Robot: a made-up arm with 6 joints.
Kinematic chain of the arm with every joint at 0, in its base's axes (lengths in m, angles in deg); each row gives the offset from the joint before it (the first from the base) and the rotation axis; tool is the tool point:
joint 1: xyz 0 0 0.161 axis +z
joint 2: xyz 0 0 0 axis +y
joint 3: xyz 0 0 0.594 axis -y
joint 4: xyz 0 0 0 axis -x
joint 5: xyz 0.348 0 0 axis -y
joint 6: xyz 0 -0.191 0 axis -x
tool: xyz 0 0 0
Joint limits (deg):
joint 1: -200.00..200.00
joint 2: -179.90..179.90
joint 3: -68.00..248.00
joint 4: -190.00..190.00
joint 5: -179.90..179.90
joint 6: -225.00..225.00
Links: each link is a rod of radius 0.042 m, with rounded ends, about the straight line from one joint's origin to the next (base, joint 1, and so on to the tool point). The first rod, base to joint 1, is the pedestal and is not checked.
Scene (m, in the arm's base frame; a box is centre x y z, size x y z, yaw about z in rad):
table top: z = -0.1
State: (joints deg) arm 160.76 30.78 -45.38 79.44 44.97 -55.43
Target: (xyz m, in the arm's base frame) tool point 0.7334 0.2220 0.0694
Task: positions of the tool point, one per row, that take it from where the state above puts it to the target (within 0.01 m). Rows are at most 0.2 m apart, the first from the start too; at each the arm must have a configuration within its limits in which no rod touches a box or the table.
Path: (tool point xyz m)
1: -0.4788 0.3592 0.3550
2: -0.3935 0.4856 0.3297
3: -0.2742 0.5891 0.3026
4: -0.1274 0.6605 0.2736
5: 0.0376 0.6927 0.2430
6: 0.2099 0.6810 0.2108
7: 0.3772 0.6244 0.1774
8: 0.5274 0.5248 0.1425
9: 0.6493 0.3878 0.1064
10: 0.7334 0.2220 0.0694

